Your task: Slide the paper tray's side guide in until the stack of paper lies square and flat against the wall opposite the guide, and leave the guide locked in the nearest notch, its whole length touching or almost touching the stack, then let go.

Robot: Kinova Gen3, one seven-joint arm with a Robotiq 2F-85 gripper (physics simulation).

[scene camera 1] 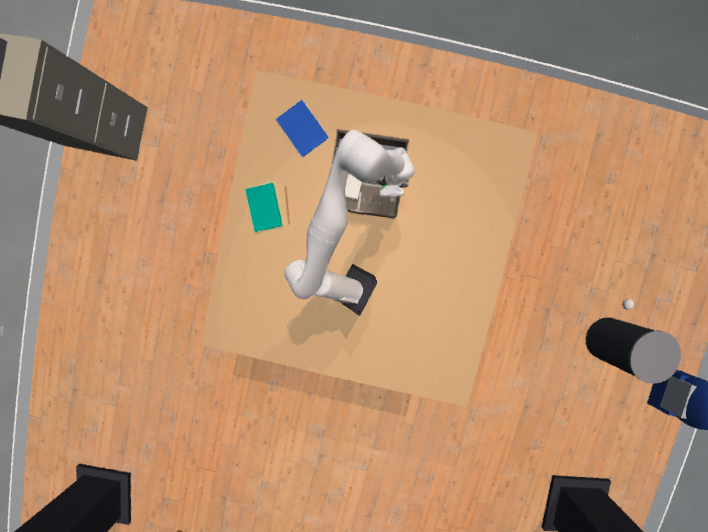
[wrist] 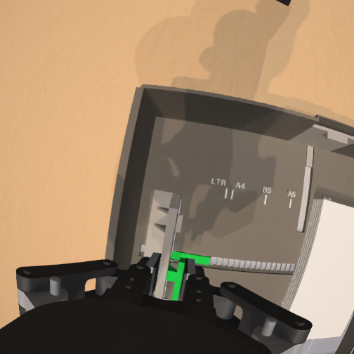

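Seen in the pictures: arm's base at its link origin: point(scene camera 1: 352, 291).
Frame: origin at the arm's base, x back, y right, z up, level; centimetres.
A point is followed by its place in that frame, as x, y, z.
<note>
The dark paper tray point(scene camera 1: 372, 215) @[-31.5, 5.0, -18.4] point(wrist: 129, 165) lies on the table. Its grey side guide point(wrist: 173, 225) stands upright near the left wall in the wrist view, left of the LTR mark. A green latch point(wrist: 191, 258) sits on the guide's inner side, at the end of a toothed rail point(wrist: 250, 264). The white paper stack point(scene camera 1: 353, 187) @[-42.8, -4.5, -18.0] point(wrist: 325, 260) lies at the right in the wrist view, well apart from the guide; its far wall is out of that view. My gripper point(wrist: 171, 267) is partly open, fingers on either side of the guide plate and latch, not clearly gripping them.
A light grey bar point(wrist: 303, 200) stands on the tray floor beside the stack. A blue sheet point(scene camera 1: 302, 128) @[-67.5, -30.1, -21.3], a green block point(scene camera 1: 263, 207) @[-30.6, -44.2, -20.2] and a thin brown stick point(scene camera 1: 287, 204) @[-33.1, -33.7, -21.4] lie left of the tray. The arm point(scene camera 1: 329, 211) @[-25.4, -6.9, 41.3] covers part of the tray.
</note>
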